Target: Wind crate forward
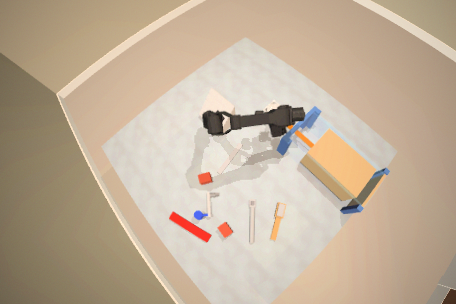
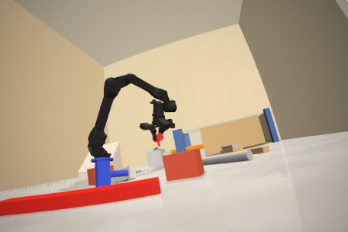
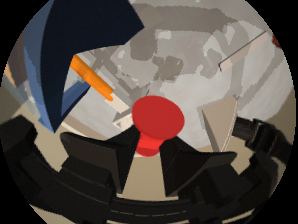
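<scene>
My gripper tip is 10 mm past the winch handle, 20 mm to the right of it and 30 mm above it. The rest, counted from my gripper tip: grey winch 60 mm behind, 60 mm to the left, 100 mm below; then red knob 10 mm ahead, 10 mm to the right; then blue frame post 110 mm ahead, 80 mm to the left, 30 mm below.
</scene>
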